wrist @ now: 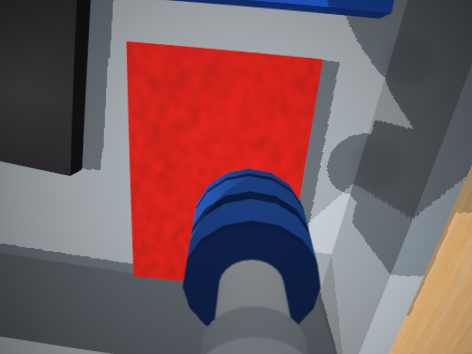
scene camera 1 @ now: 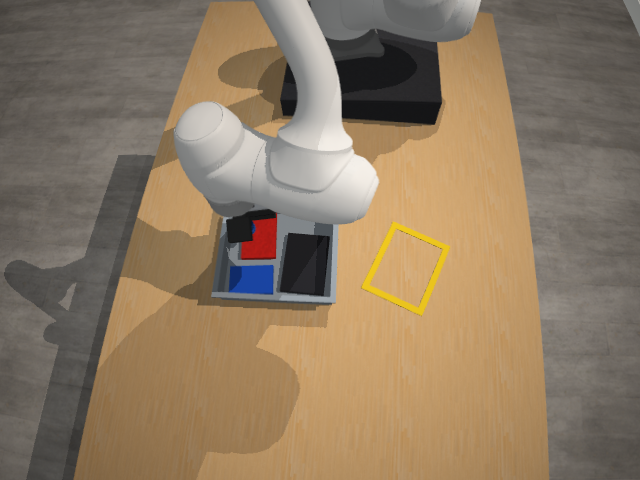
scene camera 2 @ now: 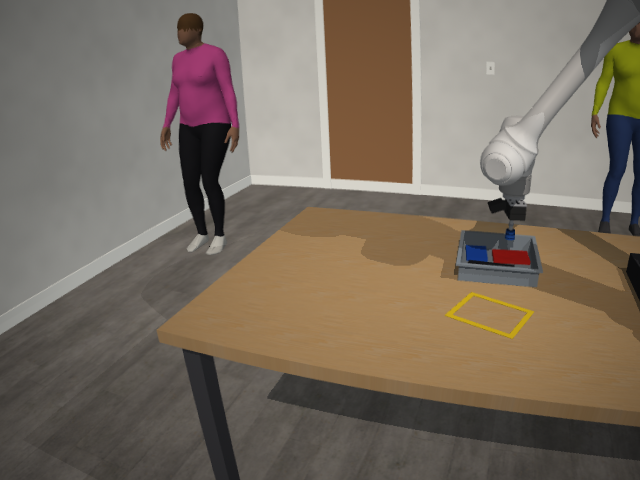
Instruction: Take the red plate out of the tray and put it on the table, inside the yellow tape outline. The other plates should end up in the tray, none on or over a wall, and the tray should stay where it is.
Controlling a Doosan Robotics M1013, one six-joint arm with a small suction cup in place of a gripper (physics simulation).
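Seen in the pictures: hand, tool point: [wrist: 248,220] [scene camera 2: 509,238]; arm's base, link origin: [scene camera 1: 345,38].
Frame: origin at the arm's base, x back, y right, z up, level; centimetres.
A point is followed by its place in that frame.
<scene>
The red plate [scene camera 1: 260,246] @[x -55.2, y 26.1, z -5.8 cm] [scene camera 2: 510,256] @[x -52.7, y 25.3, z -5.8 cm] [wrist: 215,115] @[x -55.3, y 26.3, z -5.9 cm] lies flat in the grey tray [scene camera 1: 273,298] @[x -68.0, y 23.7, z -2.2 cm] [scene camera 2: 496,274] @[x -59.5, y 10.8, z -4.5 cm], near one wall. My suction cup [scene camera 1: 253,227] [scene camera 2: 510,235] [wrist: 251,235] is blue and bears nothing; it hangs above the tray, apart from the red plate, and hides a corner of it in the wrist view. The blue plate [scene camera 1: 251,279] @[x -62.4, y 28.4, z -5.9 cm] [scene camera 2: 476,253] @[x -62.5, y 27.1, z -5.9 cm] [wrist: 280,4] @[x -59.2, y 28.8, z -6.2 cm] and the larger black plate [scene camera 1: 305,264] @[x -60.4, y 16.9, z -5.9 cm] [wrist: 35,90] @[x -56.3, y 19.1, z -5.9 cm] also lie in the tray. The yellow tape outline [scene camera 1: 379,256] @[x -60.1, y 1.1, z -7.1 cm] [scene camera 2: 480,325] @[x -66.2, y -9.6, z -7.1 cm] is on the table beside the tray.
The white arm [scene camera 1: 315,186] @[x -63.0, y 13.5, z 29.2 cm] [scene camera 2: 558,77] @[x -46.8, y 14.2, z 44.9 cm] reaches over the tray from its black base block [scene camera 1: 361,110] @[x -22.9, y -0.8, z -3.7 cm]. The tray's walls stand around the plates. A person in pink [scene camera 2: 199,87] stands beyond the table [scene camera 2: 336,289] @[x -100.3, y 5.8, z -7.2 cm], and one in yellow-green [scene camera 2: 624,77] at the right.
</scene>
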